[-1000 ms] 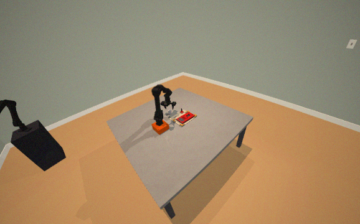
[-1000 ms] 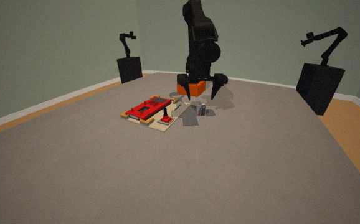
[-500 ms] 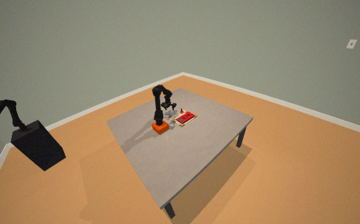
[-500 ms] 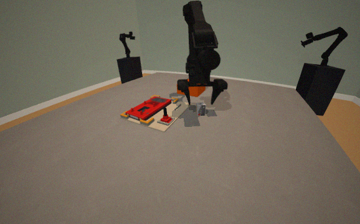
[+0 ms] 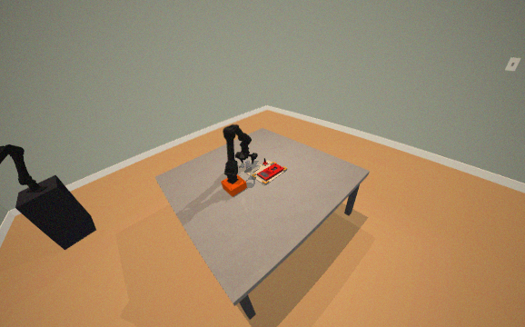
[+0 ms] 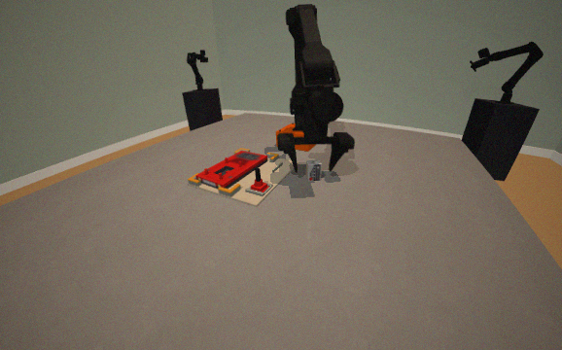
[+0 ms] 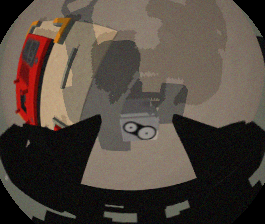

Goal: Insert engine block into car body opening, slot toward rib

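Now: gripper tip 1 cm past the grey engine block. The rest, counted from my gripper tip: black upright piece 12 cm to the right, 9 cm ahead, 1 cm above.
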